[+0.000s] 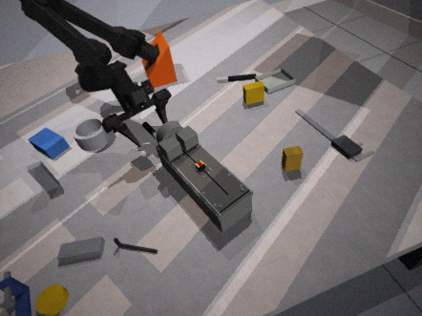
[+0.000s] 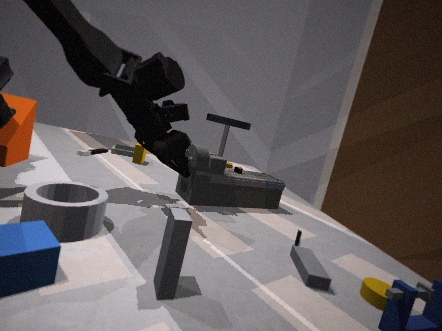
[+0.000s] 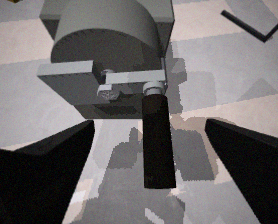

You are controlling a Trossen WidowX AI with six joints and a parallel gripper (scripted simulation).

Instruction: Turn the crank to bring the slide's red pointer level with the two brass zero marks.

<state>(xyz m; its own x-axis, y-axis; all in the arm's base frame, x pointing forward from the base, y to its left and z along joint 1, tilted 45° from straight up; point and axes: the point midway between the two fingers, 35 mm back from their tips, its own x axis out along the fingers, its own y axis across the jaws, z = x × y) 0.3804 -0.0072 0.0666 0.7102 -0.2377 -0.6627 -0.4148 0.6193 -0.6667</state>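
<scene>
Right now my gripper tip is 2 cm below the dark crank handle, 1 cm to the left of it and 1 cm past it. Round my gripper tip: black hex key (24 cm ahead, 10 cm to the right, 6 cm below); then blue block (32 cm to the right, 15 cm behind, 5 cm below); then red pointer (14 cm ahead, 10 cm to the left, 1 cm above).
</scene>
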